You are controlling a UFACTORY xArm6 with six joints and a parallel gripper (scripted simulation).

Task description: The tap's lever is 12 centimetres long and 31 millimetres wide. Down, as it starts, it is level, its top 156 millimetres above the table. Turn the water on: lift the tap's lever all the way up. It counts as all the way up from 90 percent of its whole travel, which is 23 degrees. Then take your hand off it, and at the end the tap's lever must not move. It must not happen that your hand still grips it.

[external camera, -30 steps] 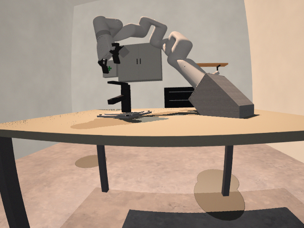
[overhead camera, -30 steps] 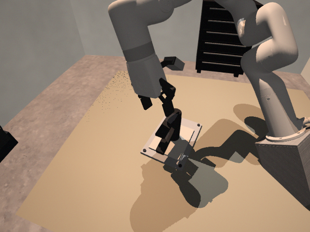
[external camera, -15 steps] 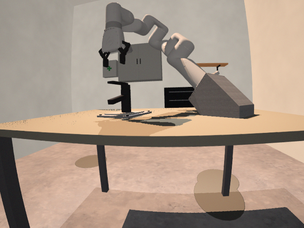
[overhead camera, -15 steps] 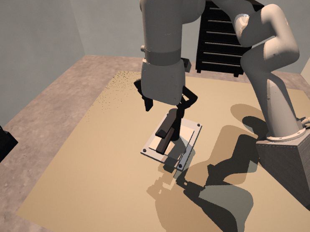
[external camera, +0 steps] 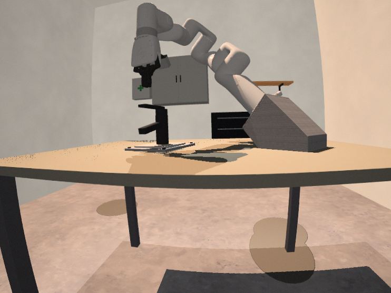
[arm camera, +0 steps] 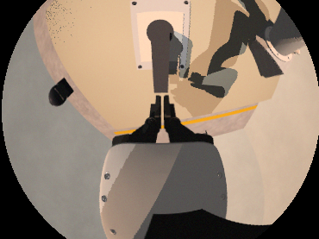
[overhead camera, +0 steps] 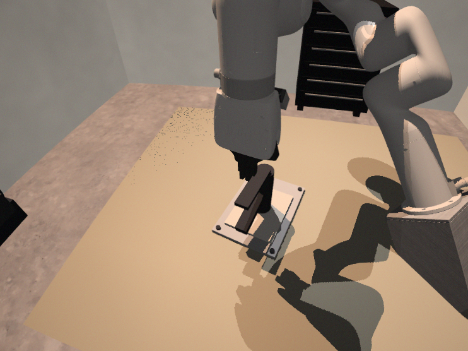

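Now: hand 20 mm past the tap lever, 60 mm to the left of it and 90 mm above it.
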